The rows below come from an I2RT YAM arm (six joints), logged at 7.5 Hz.
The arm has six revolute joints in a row. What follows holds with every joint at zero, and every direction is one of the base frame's. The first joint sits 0.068 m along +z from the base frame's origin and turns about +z. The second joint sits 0.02 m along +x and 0.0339 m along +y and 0.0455 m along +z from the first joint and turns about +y. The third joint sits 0.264 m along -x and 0.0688 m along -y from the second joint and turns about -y. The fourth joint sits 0.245 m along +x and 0.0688 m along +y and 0.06 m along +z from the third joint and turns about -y. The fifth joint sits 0.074 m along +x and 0.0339 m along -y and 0.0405 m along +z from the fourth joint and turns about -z. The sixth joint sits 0.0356 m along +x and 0.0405 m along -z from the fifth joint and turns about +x. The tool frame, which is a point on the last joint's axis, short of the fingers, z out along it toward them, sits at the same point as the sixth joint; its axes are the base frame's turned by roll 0, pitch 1.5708 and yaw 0 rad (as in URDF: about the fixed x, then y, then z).
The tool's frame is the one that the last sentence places.
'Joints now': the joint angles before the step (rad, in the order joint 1, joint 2, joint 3, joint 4, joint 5, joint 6). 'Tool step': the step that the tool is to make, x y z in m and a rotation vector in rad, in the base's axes. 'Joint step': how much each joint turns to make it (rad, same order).
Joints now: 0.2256 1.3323 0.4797 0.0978 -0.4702 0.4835
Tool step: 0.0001 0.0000 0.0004 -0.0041 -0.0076 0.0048
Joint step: 0.0000 -0.0011 0.0002 0.0014 0.0004 -0.0084
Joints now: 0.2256 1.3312 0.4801 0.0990 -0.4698 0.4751
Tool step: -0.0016 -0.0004 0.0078 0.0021 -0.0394 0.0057
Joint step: -0.0001 -0.0359 0.0001 -0.0016 0.0002 -0.0100
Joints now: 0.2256 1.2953 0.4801 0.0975 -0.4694 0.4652
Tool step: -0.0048 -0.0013 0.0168 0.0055 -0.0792 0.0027
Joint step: -0.0001 -0.0807 -0.0001 -0.0079 0.0056 -0.0127
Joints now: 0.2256 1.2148 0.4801 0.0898 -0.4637 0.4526
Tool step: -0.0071 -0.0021 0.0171 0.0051 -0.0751 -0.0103
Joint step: 0.0001 -0.0893 -0.0007 -0.0162 0.0153 -0.0042
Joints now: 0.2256 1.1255 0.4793 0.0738 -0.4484 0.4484
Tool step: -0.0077 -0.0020 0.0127 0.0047 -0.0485 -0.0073
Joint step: 0.0004 -0.0750 0.0000 -0.0273 0.0099 -0.0015
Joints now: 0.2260 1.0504 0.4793 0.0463 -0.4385 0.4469
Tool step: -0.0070 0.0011 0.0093 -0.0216 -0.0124 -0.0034
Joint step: 0.0169 -0.0526 0.0159 -0.0662 0.0295 -0.0116
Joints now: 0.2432 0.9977 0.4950 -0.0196 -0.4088 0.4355
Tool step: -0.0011 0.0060 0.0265 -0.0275 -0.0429 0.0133
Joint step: 0.0341 -0.0309 0.0863 -0.0921 0.0365 -0.0245
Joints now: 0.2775 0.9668 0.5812 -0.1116 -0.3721 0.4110
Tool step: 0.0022 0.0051 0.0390 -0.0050 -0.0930 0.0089
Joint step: 0.0240 -0.0132 0.1200 -0.0536 0.0273 -0.0229
